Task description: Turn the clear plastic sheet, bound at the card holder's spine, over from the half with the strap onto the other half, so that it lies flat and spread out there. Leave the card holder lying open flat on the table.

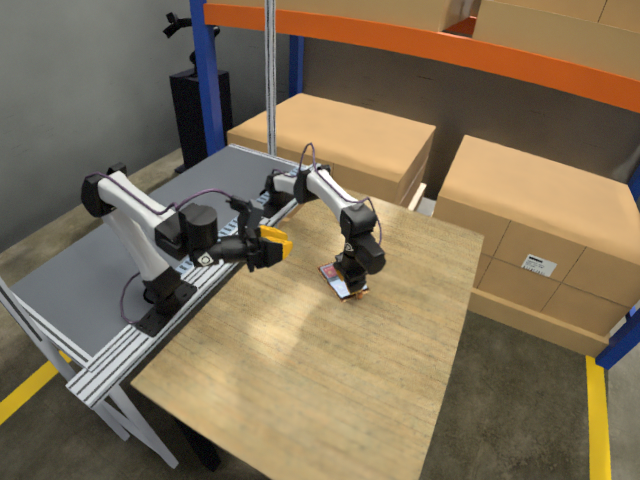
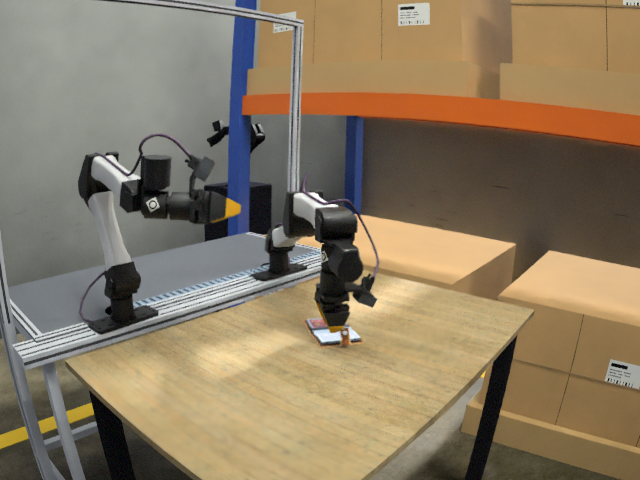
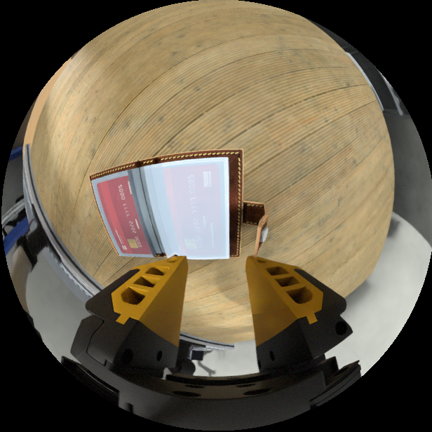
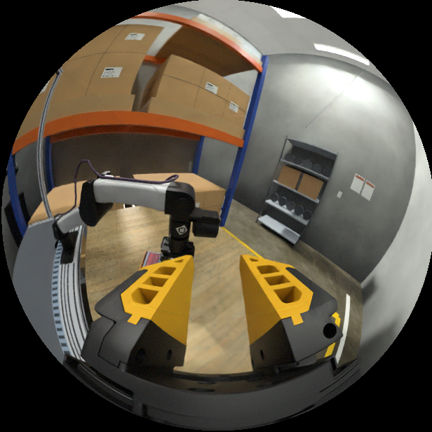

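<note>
The brown card holder (image 1: 325,267) (image 2: 318,342) (image 3: 235,200) lies open flat on the table. The clear plastic sheet (image 1: 337,287) (image 2: 327,337) (image 3: 200,210) lies pale blue over the half with the strap (image 2: 345,336) (image 3: 255,213); a card shows through it. The other half shows a red card (image 2: 315,323) (image 3: 120,212) (image 4: 152,259). My left gripper (image 2: 336,328) (image 3: 216,261) is open above the holder's edge, one fingertip by the sheet's edge near the spine, the other by the strap; contact cannot be told. My right gripper (image 1: 287,246) (image 2: 238,208) (image 4: 216,260) is open and empty, raised well away from the holder.
The wooden table (image 1: 289,392) (image 2: 232,403) (image 3: 300,100) carries the holder. Both arms stand on a metal rail (image 1: 111,367) (image 2: 51,347) along the table's edge. Cardboard boxes (image 1: 537,206) (image 2: 568,289) and an orange rack beam (image 1: 413,41) (image 2: 439,105) stand beyond the table.
</note>
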